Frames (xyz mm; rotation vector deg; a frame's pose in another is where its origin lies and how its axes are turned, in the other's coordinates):
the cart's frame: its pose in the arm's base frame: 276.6 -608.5 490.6 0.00 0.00 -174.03
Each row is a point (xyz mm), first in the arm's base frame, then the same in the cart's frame.
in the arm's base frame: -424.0 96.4 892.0
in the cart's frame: 623.5 -773.9 401.4
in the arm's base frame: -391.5 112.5 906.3
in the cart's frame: 589.5 -786.6 415.7
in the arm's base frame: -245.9 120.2 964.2
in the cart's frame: 443.9 -779.1 473.6
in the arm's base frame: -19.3 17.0 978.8
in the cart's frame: 229.2 -652.9 488.2
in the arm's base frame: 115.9 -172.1 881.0
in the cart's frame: 114.4 -450.7 390.4
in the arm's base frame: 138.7 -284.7 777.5
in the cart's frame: 103.5 -336.4 286.9
